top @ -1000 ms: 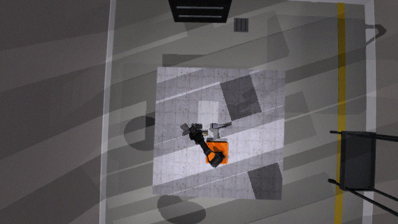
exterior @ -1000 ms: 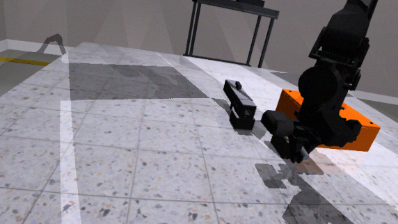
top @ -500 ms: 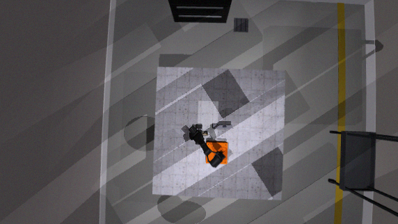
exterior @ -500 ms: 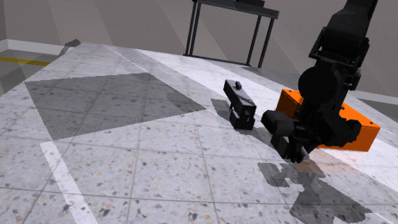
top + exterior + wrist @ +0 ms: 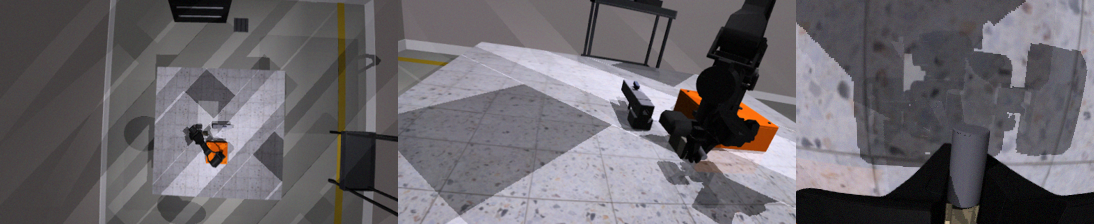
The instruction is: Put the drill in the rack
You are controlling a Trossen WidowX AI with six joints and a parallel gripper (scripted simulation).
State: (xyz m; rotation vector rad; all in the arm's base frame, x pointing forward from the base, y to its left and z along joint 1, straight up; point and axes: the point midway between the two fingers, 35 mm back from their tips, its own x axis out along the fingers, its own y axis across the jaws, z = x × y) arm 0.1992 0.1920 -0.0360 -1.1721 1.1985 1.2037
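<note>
My gripper tip is now 40 mm to the left of the drill and 40 mm below it. Also, from my gripper tip: key (70 mm ahead, 250 mm to the right, 40 mm above); then block housing (70 mm ahead, 220 mm to the right, 40 mm above); then rack (50 mm to the right, 10 mm above).
</note>
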